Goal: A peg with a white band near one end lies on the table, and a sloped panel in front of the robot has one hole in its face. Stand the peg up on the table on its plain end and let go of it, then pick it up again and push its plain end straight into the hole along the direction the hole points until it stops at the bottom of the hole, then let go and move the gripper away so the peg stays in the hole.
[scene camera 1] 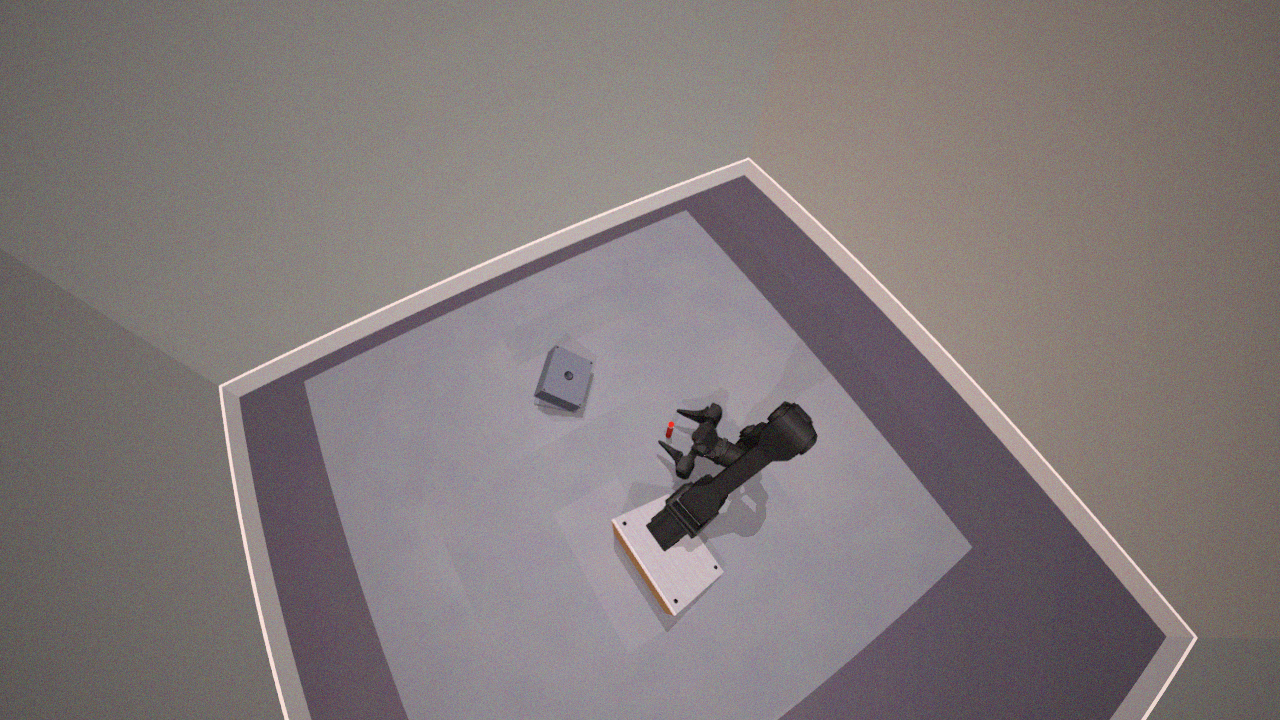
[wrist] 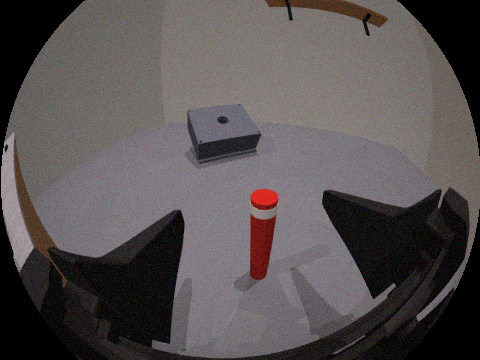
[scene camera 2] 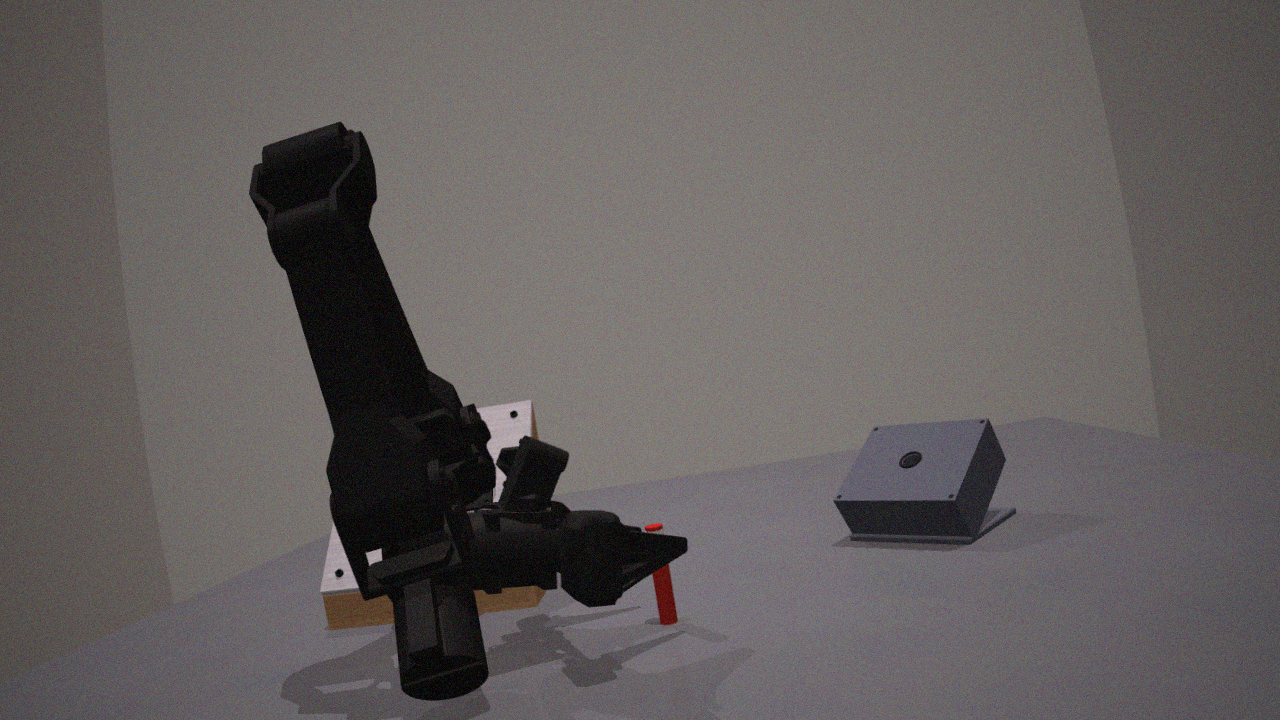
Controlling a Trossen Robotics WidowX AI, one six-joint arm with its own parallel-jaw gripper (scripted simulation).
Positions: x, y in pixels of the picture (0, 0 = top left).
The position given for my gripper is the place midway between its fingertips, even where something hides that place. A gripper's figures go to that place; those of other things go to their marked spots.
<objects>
My gripper (wrist: 256, 208): 0.10 m from the lens. A red peg (wrist: 264, 203): 0.08 m from the lens.
</objects>
